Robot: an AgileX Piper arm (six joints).
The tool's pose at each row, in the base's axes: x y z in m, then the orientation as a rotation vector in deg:
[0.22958, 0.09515, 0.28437, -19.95, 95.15, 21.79]
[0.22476, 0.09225, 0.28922, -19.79, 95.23, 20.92]
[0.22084, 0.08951, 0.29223, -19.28, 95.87, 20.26]
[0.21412, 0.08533, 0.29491, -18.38, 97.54, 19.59]
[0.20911, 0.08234, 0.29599, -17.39, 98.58, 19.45]
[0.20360, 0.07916, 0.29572, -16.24, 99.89, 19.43]
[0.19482, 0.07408, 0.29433, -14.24, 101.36, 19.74]
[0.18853, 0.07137, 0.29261, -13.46, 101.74, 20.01]
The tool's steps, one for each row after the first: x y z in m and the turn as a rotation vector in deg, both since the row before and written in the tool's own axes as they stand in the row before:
[-0.00421, -0.00026, -0.00611, 0.67, 0.08, -0.39]
[-0.00248, -0.00068, -0.00503, 0.77, 0.54, 0.07]
[-0.00173, -0.00089, -0.00813, 1.05, 1.45, 0.53]
[-0.00024, -0.00069, -0.00589, 0.71, 0.81, 0.76]
[0.00126, -0.00082, -0.00619, 0.73, 1.04, 0.98]
[0.00310, -0.00155, -0.00964, 0.98, 1.04, 1.75]
[0.00303, -0.00050, -0.00636, 0.26, 0.22, 0.73]

